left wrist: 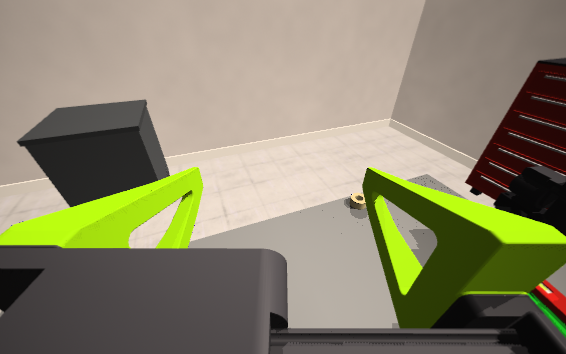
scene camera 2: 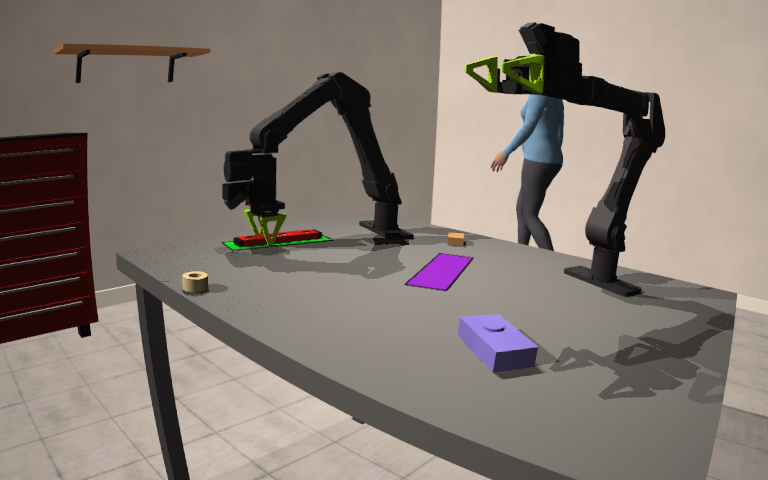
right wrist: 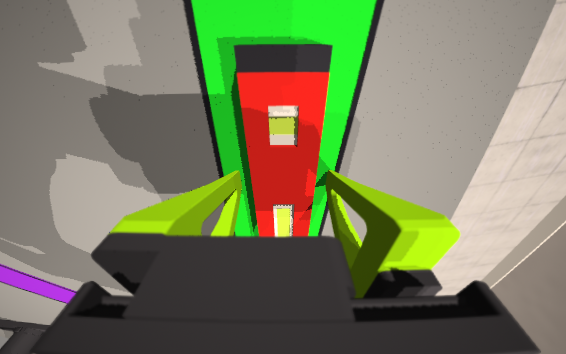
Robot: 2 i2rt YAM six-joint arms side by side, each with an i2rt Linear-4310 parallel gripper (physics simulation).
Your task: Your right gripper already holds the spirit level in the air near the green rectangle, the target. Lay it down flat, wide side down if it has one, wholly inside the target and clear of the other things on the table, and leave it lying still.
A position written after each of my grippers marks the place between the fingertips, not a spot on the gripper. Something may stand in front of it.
In view: my left gripper [scene camera 2: 483, 67], my right gripper [scene camera 2: 265, 241], a red spirit level [scene camera 2: 302, 234], a violet box [scene camera 2: 501, 347], a green rectangle [right wrist: 213, 37] and a purple rectangle [scene camera 2: 440, 273].
The red spirit level shows as well in the right wrist view [right wrist: 283, 88]. My left gripper is seen too in the left wrist view [left wrist: 282, 176]. My right gripper is seen too in the right wrist view [right wrist: 283, 177]. The left wrist view misses the violet box, which is hidden by my left gripper. The right wrist view does not show the violet box: it is out of frame.
